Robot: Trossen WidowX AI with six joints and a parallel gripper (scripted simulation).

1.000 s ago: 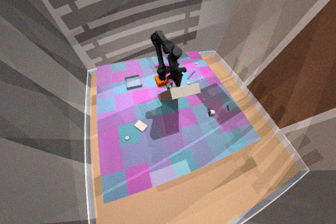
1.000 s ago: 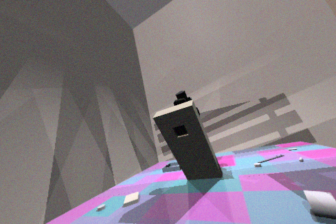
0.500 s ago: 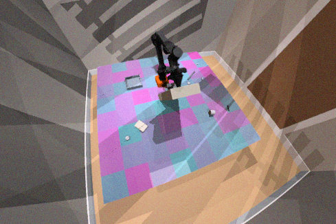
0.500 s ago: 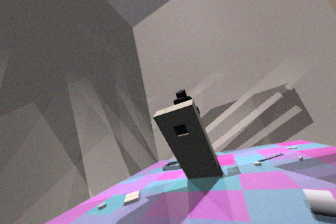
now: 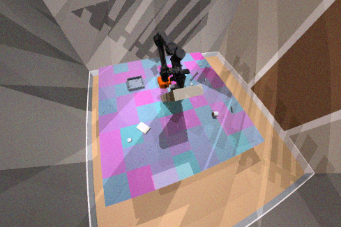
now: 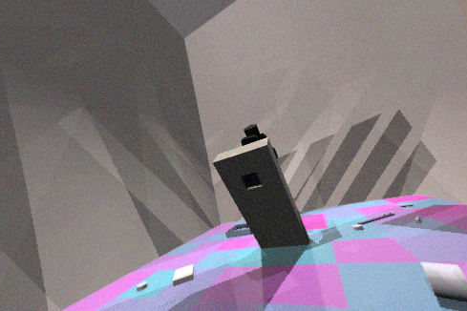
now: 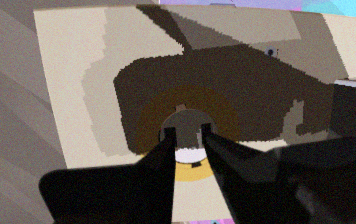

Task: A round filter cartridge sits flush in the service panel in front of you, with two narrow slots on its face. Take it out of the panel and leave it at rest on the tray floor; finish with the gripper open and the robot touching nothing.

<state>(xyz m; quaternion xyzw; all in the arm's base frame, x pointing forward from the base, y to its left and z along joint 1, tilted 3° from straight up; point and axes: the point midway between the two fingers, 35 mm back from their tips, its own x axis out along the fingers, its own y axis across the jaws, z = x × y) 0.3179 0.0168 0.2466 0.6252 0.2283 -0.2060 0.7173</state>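
My gripper tip is now 1 cm short of the round filter cartridge and 1 cm above it. Round my gripper tip: flat white block (8 cm ahead, 30 cm to the right, 28 cm below); grey framed dish (40 cm behind, 29 cm to the right, 28 cm below).
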